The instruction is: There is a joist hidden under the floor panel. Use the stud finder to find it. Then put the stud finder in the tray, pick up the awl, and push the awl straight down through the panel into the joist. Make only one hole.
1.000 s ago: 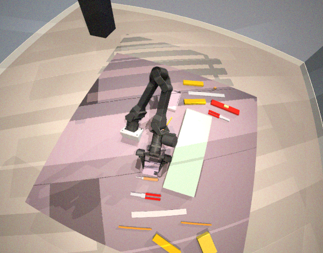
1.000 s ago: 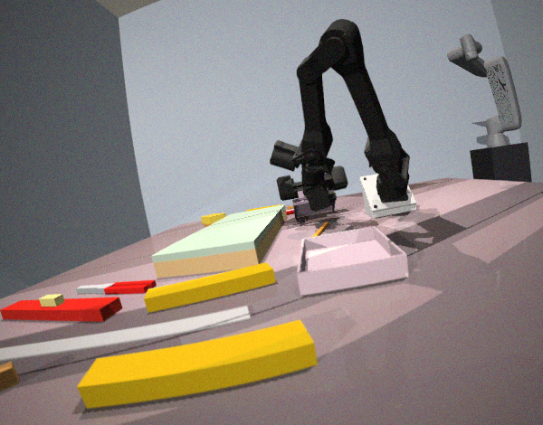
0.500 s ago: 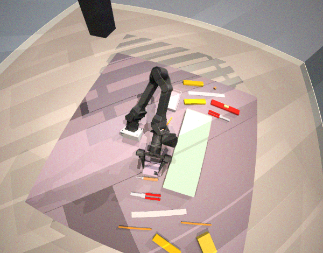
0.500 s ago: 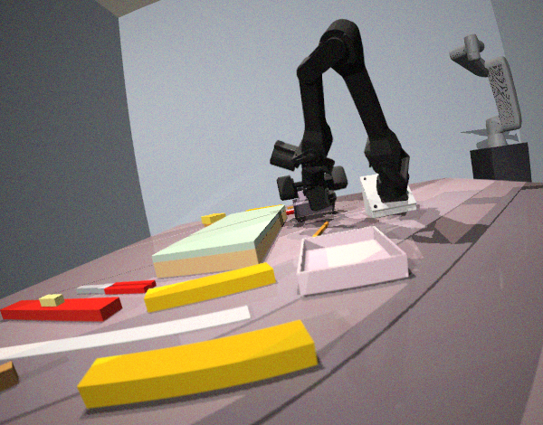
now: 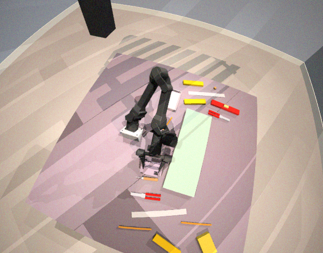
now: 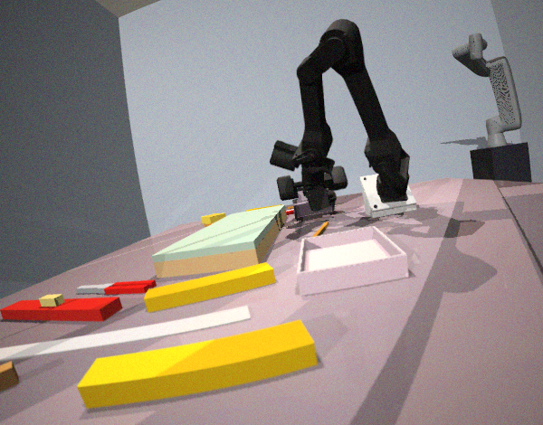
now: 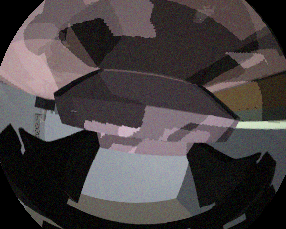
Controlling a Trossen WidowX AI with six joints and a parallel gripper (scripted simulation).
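The stud finder lies 10 mm ahead of my gripper tip and 10 mm below it. Also, from my gripper tip: red level 350 mm ahead, 610 mm to the left, 50 mm below; then tray 50 mm behind, 510 mm to the left, 50 mm below; then awl 20 mm behind, 50 mm to the right, 60 mm below.
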